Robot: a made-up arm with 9 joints. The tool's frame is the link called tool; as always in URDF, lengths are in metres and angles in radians. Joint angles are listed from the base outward.
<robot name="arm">
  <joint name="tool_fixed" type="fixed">
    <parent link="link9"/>
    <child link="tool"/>
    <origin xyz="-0.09 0.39 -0.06" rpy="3.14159 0 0"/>
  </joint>
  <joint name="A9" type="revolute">
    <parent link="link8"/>
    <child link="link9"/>
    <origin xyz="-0.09 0.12 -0.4" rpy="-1.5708 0 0"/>
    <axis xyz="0 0 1"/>
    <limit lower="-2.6" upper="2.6"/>
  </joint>
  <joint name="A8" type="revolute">
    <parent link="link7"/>
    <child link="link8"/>
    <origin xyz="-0.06 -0.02 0.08" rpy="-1.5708 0 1.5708"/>
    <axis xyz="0 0 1"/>
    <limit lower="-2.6" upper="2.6"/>
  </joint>
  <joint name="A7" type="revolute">
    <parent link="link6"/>
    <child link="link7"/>
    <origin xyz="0.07 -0.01 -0.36" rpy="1.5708 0 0"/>
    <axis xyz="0 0 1"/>
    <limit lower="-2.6" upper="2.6"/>
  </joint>
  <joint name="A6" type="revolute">
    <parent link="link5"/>
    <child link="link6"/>
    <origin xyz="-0.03 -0.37 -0.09" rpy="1.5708 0 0"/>
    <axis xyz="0 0 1"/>
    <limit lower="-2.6" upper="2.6"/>
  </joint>
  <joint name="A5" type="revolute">
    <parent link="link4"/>
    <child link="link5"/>
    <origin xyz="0.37 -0.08 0.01" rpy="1.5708 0 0"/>
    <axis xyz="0 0 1"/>
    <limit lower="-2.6" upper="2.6"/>
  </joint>
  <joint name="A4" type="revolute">
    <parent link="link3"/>
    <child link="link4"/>
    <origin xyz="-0.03 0.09 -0.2" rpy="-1.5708 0 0"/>
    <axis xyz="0 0 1"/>
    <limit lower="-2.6" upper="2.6"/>
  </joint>
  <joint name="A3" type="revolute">
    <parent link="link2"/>
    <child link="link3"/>
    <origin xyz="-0.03 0.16 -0.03" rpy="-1.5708 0 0"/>
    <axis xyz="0 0 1"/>
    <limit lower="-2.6" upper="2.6"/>
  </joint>
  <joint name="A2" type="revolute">
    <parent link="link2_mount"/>
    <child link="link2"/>
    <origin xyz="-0.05 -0.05 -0.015" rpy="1.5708 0 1.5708"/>
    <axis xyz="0 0 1"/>
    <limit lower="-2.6" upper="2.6"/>
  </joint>
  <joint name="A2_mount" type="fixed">
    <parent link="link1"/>
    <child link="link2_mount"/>
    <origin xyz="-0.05 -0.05 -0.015"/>
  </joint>
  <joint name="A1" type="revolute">
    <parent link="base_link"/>
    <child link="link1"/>
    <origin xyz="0 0 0.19" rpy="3.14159 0 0"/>
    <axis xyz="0 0 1"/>
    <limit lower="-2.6" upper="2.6"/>
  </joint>
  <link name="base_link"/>
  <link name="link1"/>
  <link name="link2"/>
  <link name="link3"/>
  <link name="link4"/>
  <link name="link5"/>
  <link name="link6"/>
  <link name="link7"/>
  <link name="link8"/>
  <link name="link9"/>
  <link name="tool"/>
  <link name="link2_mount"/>
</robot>
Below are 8 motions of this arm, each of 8 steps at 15 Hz.
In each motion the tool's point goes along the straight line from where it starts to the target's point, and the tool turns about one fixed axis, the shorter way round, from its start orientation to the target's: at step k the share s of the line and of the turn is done. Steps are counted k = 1, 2, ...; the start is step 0. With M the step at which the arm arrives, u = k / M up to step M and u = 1 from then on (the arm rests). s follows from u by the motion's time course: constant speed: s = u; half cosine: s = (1 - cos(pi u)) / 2; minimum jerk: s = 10 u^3 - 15 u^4 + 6 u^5.
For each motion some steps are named. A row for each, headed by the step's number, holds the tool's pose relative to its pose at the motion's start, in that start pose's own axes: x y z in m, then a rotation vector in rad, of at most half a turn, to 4 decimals.
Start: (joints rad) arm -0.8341 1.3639 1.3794 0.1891 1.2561 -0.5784 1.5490 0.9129 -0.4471
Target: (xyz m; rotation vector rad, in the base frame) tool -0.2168 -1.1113 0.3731 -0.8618 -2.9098 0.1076
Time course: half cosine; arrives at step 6
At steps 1, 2, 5, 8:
1: -0.0168 0.0211 -0.0085 0.0416 0.0177 -0.0234
2: -0.0626 0.0789 -0.0318 0.1553 0.0660 -0.0875
5: -0.2336 0.2946 -0.1186 0.5797 0.2465 -0.3264
8: -0.2503 0.3157 -0.1271 0.6213 0.2642 -0.3499

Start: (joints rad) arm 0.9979 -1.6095 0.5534 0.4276 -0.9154 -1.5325 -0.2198 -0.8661 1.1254
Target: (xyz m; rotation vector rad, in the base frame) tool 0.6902 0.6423 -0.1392 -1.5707 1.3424 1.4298
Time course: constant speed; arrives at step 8
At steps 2, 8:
2: 0.1395 0.1429 -0.0216 0.0779 0.0006 0.2701
8: 0.5581 0.5716 -0.0863 0.3116 0.0023 1.0803

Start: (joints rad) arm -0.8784 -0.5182 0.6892 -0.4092 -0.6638 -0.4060 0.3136 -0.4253 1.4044
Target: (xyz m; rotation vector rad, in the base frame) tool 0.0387 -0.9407 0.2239 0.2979 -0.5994 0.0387
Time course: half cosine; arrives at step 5
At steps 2, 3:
2: 0.0013 -0.0128 -0.0218 0.0157 0.0558 0.0263
3: 0.0025 -0.0243 -0.0413 0.0298 0.1057 0.0499

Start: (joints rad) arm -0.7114 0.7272 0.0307 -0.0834 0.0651 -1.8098 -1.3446 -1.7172 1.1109
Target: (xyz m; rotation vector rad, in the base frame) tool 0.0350 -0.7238 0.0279 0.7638 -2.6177 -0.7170
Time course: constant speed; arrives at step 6
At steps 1, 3, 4, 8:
1: -0.0350 0.0112 0.0017 -0.0344 -0.0191 -0.0625
3: -0.1051 0.0336 0.0052 -0.1031 -0.0573 -0.1876
4: -0.1402 0.0449 0.0070 -0.1375 -0.0764 -0.2501
8: -0.2102 0.0673 0.0105 -0.2062 -0.1146 -0.3752

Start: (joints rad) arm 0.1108 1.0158 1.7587 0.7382 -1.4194 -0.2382 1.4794 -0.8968 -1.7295
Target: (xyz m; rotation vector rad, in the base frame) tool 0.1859 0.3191 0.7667 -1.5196 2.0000 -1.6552
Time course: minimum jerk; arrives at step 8
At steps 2, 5, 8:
2: 0.0039 -0.0205 -0.0334 0.0123 -0.0595 -0.0137
5: 0.0271 -0.1432 -0.2338 0.0859 -0.4168 -0.0959
8: 0.0374 -0.1976 -0.3226 0.1185 -0.5750 -0.1323

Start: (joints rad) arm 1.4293 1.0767 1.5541 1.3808 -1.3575 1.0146 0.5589 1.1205 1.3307
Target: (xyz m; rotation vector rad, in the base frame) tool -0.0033 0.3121 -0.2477 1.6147 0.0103 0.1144
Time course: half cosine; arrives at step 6
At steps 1, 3, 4, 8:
1: 0.0293 0.0263 0.0297 -0.0178 -0.0463 0.0680
3: 0.2184 0.1966 0.2218 -0.1326 -0.3455 0.5074
4: 0.3277 0.2948 0.3326 -0.1989 -0.5182 0.7611
8: 0.4369 0.3931 0.4435 -0.2652 -0.6910 1.0148

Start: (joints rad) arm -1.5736 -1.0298 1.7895 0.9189 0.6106 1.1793 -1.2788 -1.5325 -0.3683
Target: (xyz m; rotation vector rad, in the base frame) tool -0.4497 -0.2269 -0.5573 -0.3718 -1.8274 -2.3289
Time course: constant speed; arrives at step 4
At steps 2, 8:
2: -0.0194 -0.0225 -0.0210 -0.0171 -0.0917 -0.0284
8: -0.0389 -0.0450 -0.0421 -0.0343 -0.1833 -0.0567

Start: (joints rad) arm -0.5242 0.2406 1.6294 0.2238 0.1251 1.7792 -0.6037 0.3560 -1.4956
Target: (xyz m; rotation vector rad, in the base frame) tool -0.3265 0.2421 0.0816 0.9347 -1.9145 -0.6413
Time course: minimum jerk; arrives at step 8
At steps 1, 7, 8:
1: 0.0025 0.0025 -0.0039 -0.0025 -0.0109 0.0020
7: 0.1546 0.1524 -0.2391 -0.1530 -0.6651 0.1201
8: 0.1572 0.1549 -0.2430 -0.1555 -0.6760 0.1221

